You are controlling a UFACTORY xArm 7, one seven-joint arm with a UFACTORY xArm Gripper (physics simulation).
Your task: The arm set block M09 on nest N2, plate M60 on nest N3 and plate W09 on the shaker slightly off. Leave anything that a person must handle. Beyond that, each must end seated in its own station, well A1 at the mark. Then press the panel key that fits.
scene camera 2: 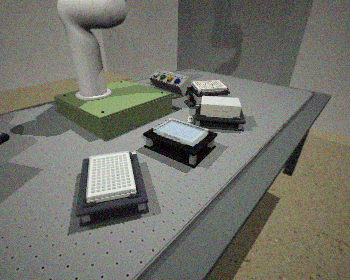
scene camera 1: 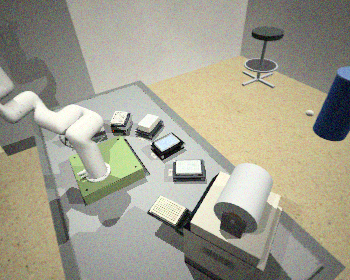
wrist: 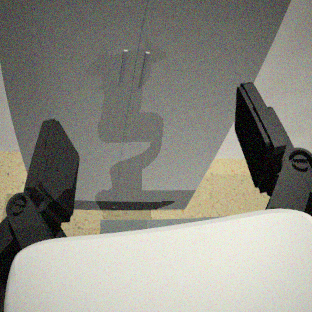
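Note:
A white block (scene camera 1: 149,123) (scene camera 2: 220,107) lies on a dark nest. A plate with a pale blue top (scene camera 1: 168,142) (scene camera 2: 181,131) lies on a black nest. A white well plate (scene camera 1: 189,167) (scene camera 2: 111,176) lies on another dark nest. A white plate (scene camera 1: 120,118) (scene camera 2: 210,86) lies on a dark station at the far end, perhaps the shaker. Labels, A1 marks and small seating offsets cannot be made out. The key panel (scene camera 2: 170,81) has green, yellow and blue keys; the arm partly hides it in scene camera 1. My gripper (wrist: 149,120) is open and empty, facing a grey surface, away from the stations.
The arm stands on a green base (scene camera 1: 112,162) (scene camera 2: 112,107) beside the stations. A beige machine (scene camera 1: 225,215) with a white cylinder (scene camera 1: 244,197) stands at the near end. A cream plate (scene camera 1: 168,209) lies at its side. A stool (scene camera 1: 267,34) and a blue cylinder (scene camera 1: 334,107) stand beyond the table.

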